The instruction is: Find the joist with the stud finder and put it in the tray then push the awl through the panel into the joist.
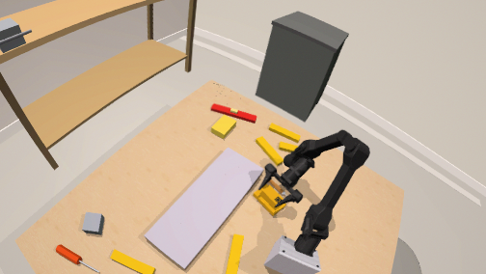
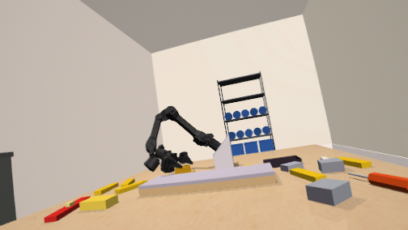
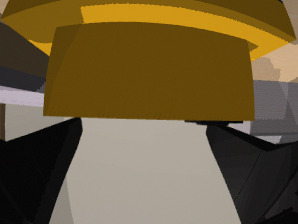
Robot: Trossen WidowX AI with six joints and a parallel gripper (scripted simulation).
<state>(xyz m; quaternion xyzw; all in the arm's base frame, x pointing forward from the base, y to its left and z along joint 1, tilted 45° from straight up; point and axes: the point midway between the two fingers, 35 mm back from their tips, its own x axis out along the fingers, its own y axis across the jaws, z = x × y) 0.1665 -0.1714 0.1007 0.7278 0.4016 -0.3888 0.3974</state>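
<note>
My gripper tip is 3 cm past the yellow stud finder, 2 cm to the left of it and 2 cm above it. The rest, counted from my gripper tip: awl (9 cm to the right, 5 cm below, 5 cm behind); then yellow pad (31 cm ahead, 29 cm to the right, 5 cm below); then dark tray (46 cm to the left, 5 cm below, 1 cm ahead).
</note>
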